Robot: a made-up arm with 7 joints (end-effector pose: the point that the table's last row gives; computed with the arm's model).
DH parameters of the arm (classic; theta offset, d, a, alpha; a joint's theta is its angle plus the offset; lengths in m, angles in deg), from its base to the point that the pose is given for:
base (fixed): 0 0 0 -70
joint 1: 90 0 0 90
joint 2: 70 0 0 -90
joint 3: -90 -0.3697 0.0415 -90
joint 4: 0 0 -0.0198 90
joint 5: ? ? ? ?
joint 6: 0 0 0 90
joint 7: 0 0 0 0
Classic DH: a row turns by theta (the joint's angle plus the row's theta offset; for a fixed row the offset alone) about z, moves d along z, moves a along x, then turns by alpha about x.
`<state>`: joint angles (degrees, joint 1 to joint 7).
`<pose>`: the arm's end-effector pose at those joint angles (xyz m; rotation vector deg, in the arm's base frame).
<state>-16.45 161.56 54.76 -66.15 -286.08 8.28 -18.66</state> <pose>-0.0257 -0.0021 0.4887 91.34 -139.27 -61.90</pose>
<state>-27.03 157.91 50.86 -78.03 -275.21 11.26 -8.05</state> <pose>-0.0783 0.0135 0.4599 65.04 -144.80 -65.54</pose>
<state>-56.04 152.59 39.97 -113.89 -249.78 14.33 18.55</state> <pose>-0.1734 0.0384 0.3339 13.21 -130.17 -77.18</pose>
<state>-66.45 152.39 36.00 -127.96 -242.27 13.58 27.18</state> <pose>-0.1897 0.0463 0.2762 4.12 -119.45 -78.26</pose>
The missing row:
joint 5: 0 -0.1634 0 -90
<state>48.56 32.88 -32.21 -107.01 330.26 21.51 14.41</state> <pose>-0.1532 0.0968 -0.3532 7.41 -32.07 -39.64</pose>
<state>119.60 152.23 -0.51 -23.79 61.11 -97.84 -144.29</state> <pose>0.2635 0.4536 -0.1035 -34.57 25.78 103.23</pose>
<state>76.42 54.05 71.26 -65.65 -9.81 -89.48 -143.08</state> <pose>-0.2589 0.4158 0.0207 -85.95 -37.82 89.08</pose>
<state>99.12 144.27 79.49 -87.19 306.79 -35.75 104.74</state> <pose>0.3785 0.2363 -0.0187 -4.71 -33.50 -83.01</pose>
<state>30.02 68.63 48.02 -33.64 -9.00 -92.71 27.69</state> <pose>-0.0717 0.5130 -0.1097 43.24 -102.11 -49.95</pose>
